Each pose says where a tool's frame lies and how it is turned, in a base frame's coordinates. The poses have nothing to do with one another.
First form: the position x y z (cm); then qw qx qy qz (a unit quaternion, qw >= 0).
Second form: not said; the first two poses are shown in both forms.
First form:
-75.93 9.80 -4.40 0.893 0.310 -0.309 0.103
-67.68 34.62 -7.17 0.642 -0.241 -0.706 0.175
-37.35 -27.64 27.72 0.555 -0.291 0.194 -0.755
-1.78 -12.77 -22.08 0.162 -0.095 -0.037 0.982
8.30 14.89 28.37 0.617 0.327 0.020 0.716
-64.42 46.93 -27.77 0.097 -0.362 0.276 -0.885
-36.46 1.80 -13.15 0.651 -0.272 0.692 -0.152
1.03 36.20 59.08 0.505 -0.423 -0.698 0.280
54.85 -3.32 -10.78 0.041 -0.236 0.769 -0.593
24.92 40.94 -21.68 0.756 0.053 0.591 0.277
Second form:
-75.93 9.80 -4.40 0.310 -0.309 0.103 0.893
-67.68 34.62 -7.17 -0.241 -0.706 0.175 0.642
-37.35 -27.64 27.72 -0.291 0.194 -0.755 0.555
-1.78 -12.77 -22.08 -0.095 -0.037 0.982 0.162
8.30 14.89 28.37 0.327 0.020 0.716 0.617
-64.42 46.93 -27.77 -0.362 0.276 -0.885 0.097
-36.46 1.80 -13.15 -0.272 0.692 -0.152 0.651
1.03 36.20 59.08 -0.423 -0.698 0.280 0.505
54.85 -3.32 -10.78 -0.236 0.769 -0.593 0.041
24.92 40.94 -21.68 0.053 0.591 0.277 0.756

